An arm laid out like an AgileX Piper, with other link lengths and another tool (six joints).
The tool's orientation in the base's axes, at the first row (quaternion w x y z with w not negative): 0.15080, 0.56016, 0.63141, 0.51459
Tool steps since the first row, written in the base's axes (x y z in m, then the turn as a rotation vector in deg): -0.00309, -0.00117, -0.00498, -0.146, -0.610, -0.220; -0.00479, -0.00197, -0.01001, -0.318, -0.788, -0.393; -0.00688, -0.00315, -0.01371, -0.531, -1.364, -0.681; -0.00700, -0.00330, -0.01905, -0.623, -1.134, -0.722; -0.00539, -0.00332, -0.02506, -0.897, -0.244, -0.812; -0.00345, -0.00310, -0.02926, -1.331, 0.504, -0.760; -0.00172, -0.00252, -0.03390, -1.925, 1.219, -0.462; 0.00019, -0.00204, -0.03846, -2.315, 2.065, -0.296
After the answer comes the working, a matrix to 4 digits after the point.
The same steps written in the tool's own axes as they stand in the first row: -0.00192, -0.00560, -0.00082, -0.563, -0.165, -0.312; -0.00400, -0.01053, -0.00037, -0.727, -0.374, -0.456; -0.00576, -0.01453, -0.00097, -1.266, -0.636, -0.774; -0.00791, -0.01894, 0.00114, -1.053, -0.757, -0.716; -0.01078, -0.02297, 0.00492, -0.231, -1.122, -0.460; -0.01284, -0.02538, 0.00830, 0.577, -1.436, -0.455; -0.01470, -0.02831, 0.01187, 1.503, -1.633, -0.694; -0.01667, -0.03106, 0.01551, 2.424, -1.845, -0.657
The tool's axes in the first row as the columns of a matrix, in the base's axes (rounded; the answer above uses it unrounded):
-0.3270, 0.5522, 0.7669
0.8626, -0.1572, 0.4809
0.3861, 0.8188, -0.4249

